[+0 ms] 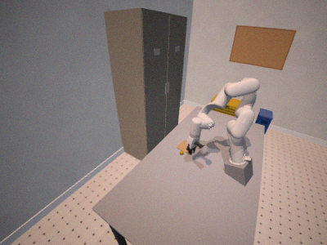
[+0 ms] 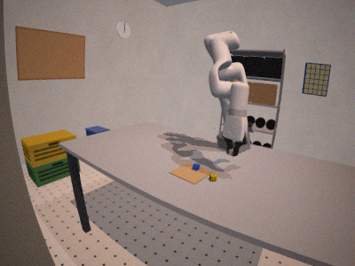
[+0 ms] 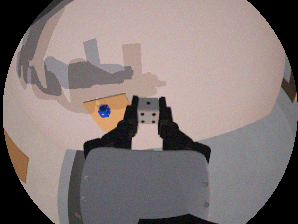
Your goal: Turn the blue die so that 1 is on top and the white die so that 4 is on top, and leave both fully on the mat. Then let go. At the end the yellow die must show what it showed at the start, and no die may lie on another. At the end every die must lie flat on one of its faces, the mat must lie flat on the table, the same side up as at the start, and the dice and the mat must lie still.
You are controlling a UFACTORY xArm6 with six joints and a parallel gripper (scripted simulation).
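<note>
The tan mat lies 14 cm to the right of my hand, 11 cm below it and 10 cm ahead of it. Also, from my hand: blue die: 14 cm to the right, 10 cm below, 6 cm ahead; yellow die: 10 cm below, 10 cm ahead, 4 cm to the right; white die: 1 cm below.
</note>
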